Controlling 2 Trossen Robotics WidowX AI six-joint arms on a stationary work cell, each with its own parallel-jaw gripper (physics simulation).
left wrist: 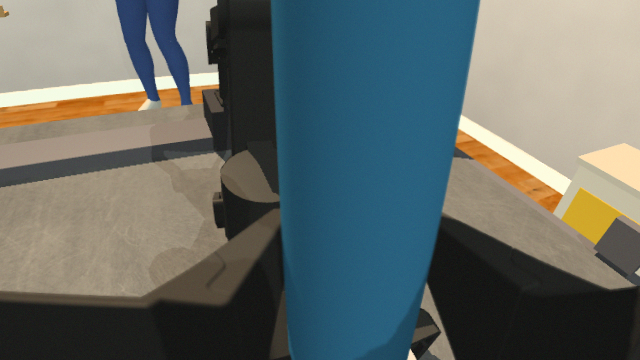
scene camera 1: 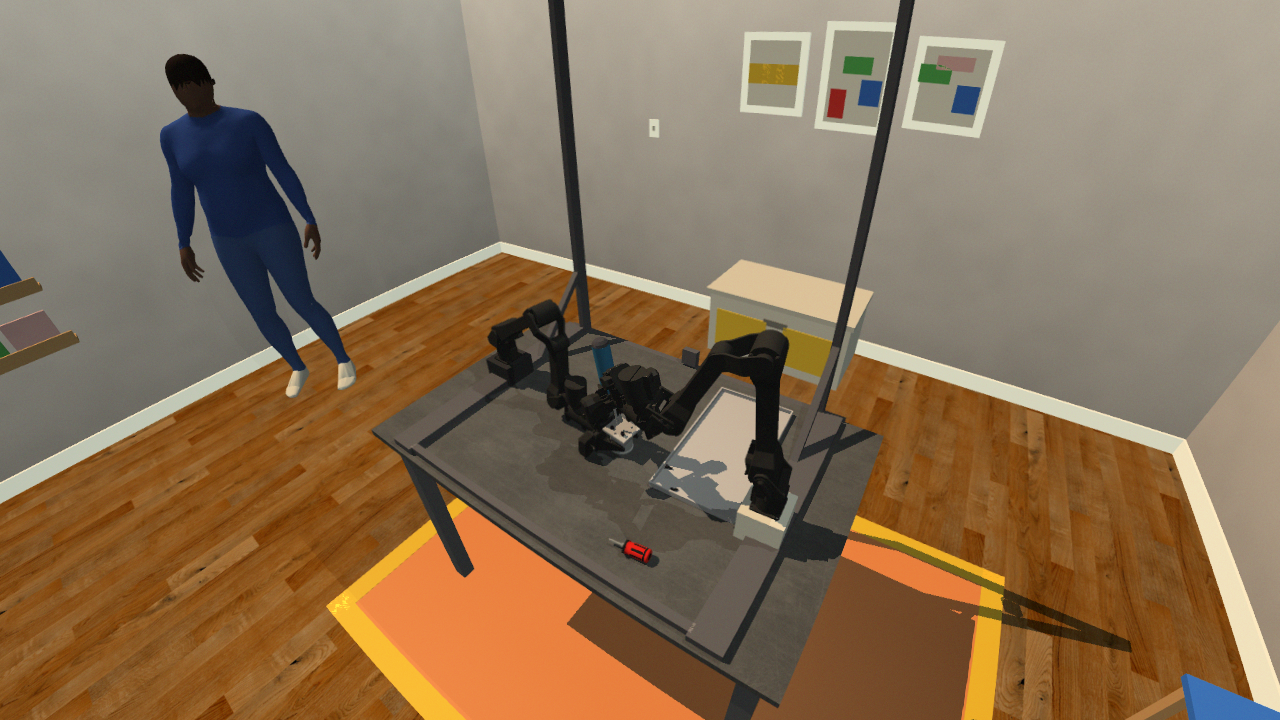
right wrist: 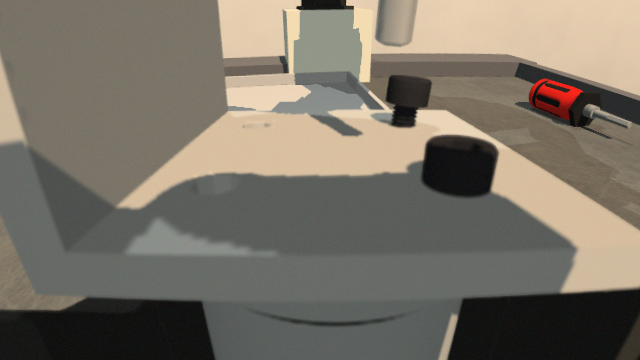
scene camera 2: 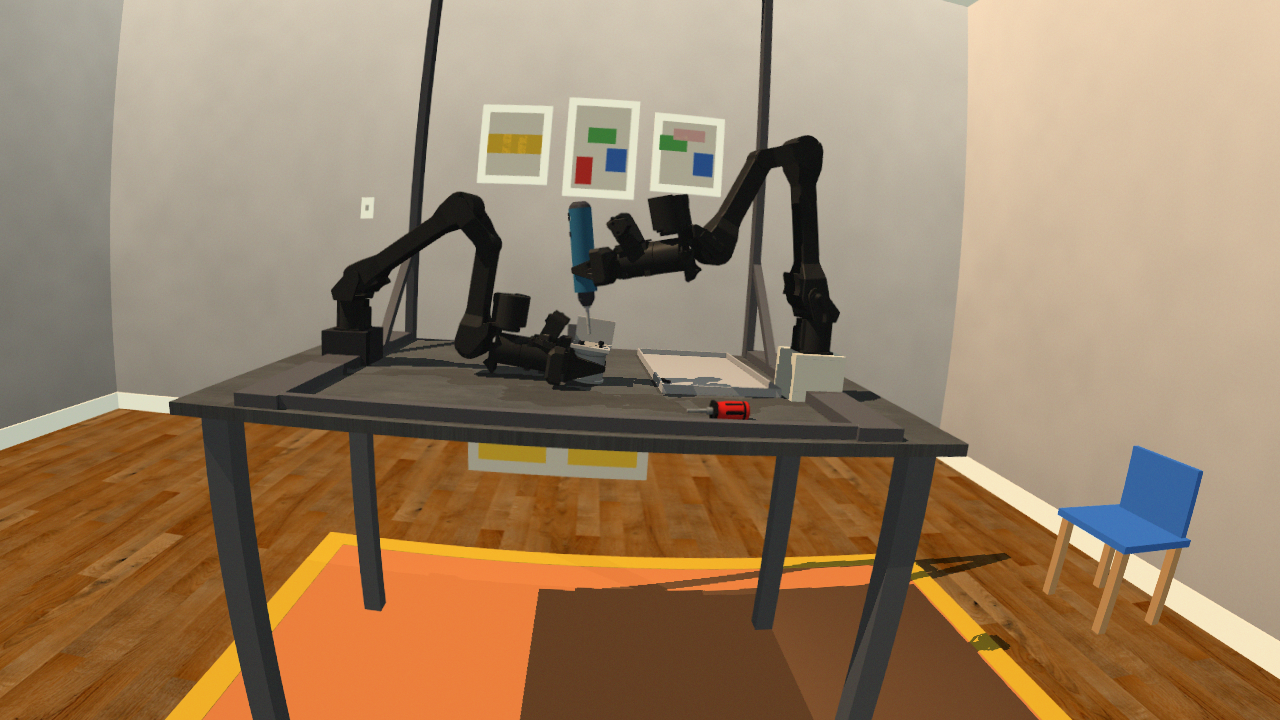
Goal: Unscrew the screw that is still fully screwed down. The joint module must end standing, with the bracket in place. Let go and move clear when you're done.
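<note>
My left gripper is shut on the blue electric screwdriver, held upright with its bit down. The bit hangs above the far screw in the right wrist view, touching neither screw. My right gripper is shut on the grey joint module, which stands upright. The L-shaped bracket lies on its top. The far black screw stands raised, with thread showing. The near black screw sits low, head at the plate, no thread visible.
A red screwdriver lies near the table's front edge. A shallow pale tray lies beside the module, toward the left arm's base. A small dark block shows at the table's back edge.
</note>
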